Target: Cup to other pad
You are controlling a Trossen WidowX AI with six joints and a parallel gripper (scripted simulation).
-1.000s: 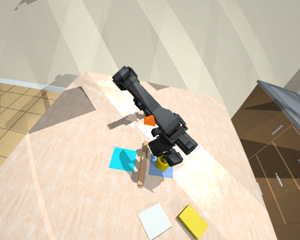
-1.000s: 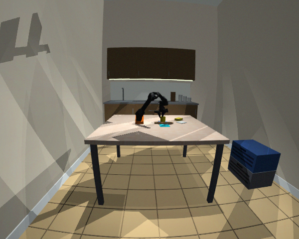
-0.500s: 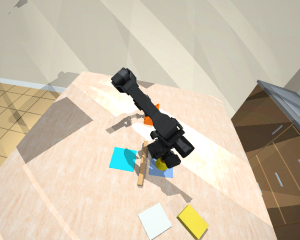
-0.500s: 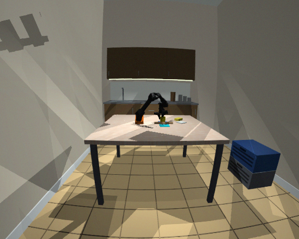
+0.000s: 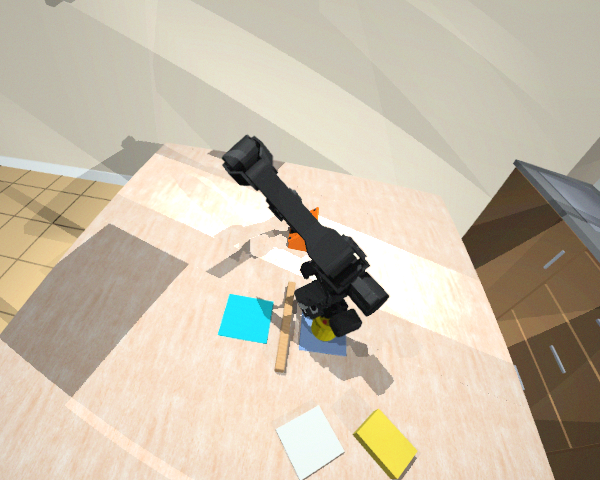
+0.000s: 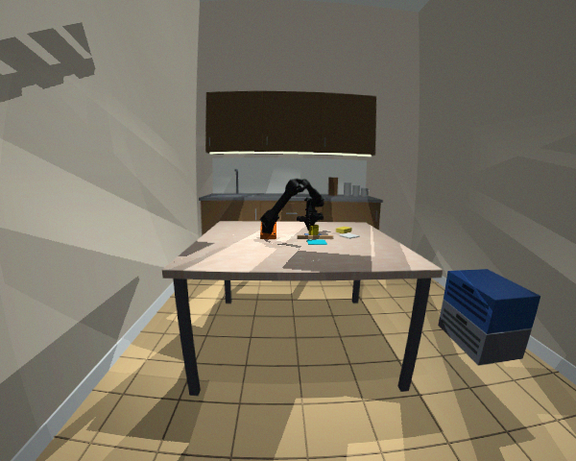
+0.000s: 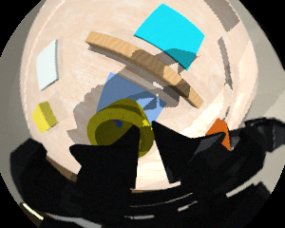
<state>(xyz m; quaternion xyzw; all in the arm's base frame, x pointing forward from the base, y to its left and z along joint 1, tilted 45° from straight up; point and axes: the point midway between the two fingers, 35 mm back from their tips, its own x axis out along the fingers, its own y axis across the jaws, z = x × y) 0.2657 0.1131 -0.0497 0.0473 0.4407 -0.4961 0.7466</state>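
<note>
My gripper tip is now 5 cm above the light blue pad, 3 cm short of it and 2 cm to the right of it. The rest, counted from my gripper tip: white square: 27 cm ahead, 4 cm to the left, 3 cm below; cyan pad: 17 cm to the right, 5 cm below, 5 cm ahead; wooden bar: 7 cm to the right, 4 cm below, 4 cm ahead.
</note>
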